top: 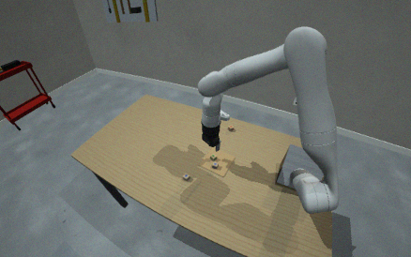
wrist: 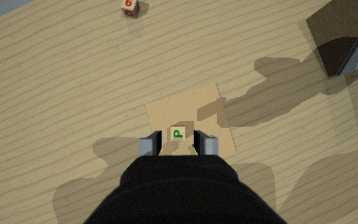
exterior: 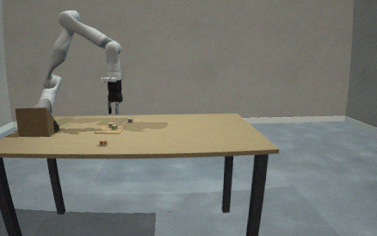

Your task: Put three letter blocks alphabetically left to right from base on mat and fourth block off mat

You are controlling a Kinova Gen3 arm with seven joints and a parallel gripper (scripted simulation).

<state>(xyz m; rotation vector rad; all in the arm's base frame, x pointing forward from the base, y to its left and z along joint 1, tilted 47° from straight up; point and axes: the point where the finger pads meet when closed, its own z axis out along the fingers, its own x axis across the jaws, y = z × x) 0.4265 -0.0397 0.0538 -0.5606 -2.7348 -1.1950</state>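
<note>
Now: hand 90 mm above the green P block. Also, from my hand: blue K block: 30 mm behind, 40 mm to the left, 90 mm below; then tan mat: 20 mm behind, 110 mm below; then blue R block: 70 mm ahead, 160 mm to the left, 100 mm below.
</note>
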